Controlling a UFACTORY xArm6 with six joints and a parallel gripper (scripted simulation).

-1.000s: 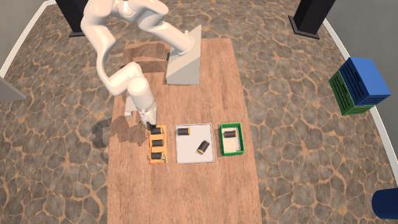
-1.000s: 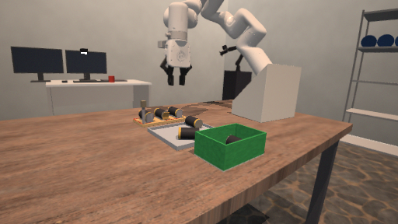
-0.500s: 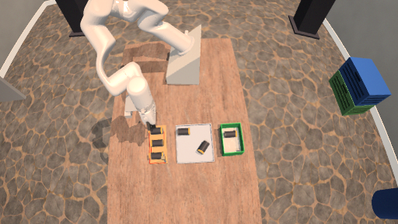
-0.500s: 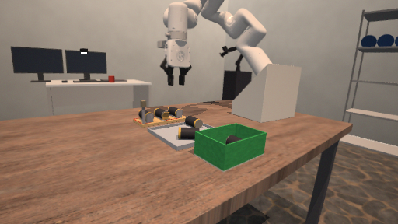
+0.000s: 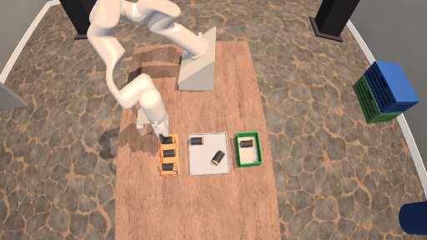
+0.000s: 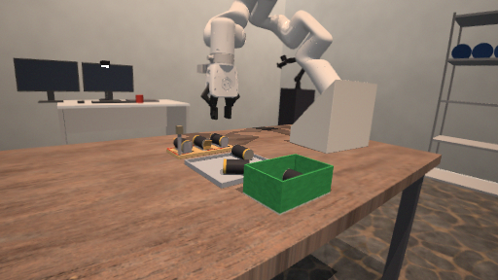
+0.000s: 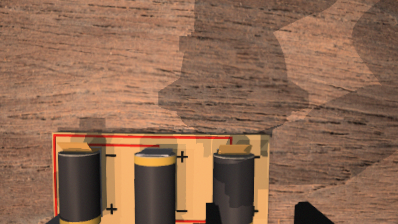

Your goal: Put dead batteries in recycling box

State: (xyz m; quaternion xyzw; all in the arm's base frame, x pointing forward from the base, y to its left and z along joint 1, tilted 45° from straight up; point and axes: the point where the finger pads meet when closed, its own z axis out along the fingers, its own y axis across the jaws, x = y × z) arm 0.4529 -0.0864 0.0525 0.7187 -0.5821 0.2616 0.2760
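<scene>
The green recycling box is 1 cm ahead of my hand, 37 cm to the left of it and 10 cm below it. The rest, counted from my hand: grey tray 4 cm ahead, 19 cm to the left, 11 cm below.
</scene>
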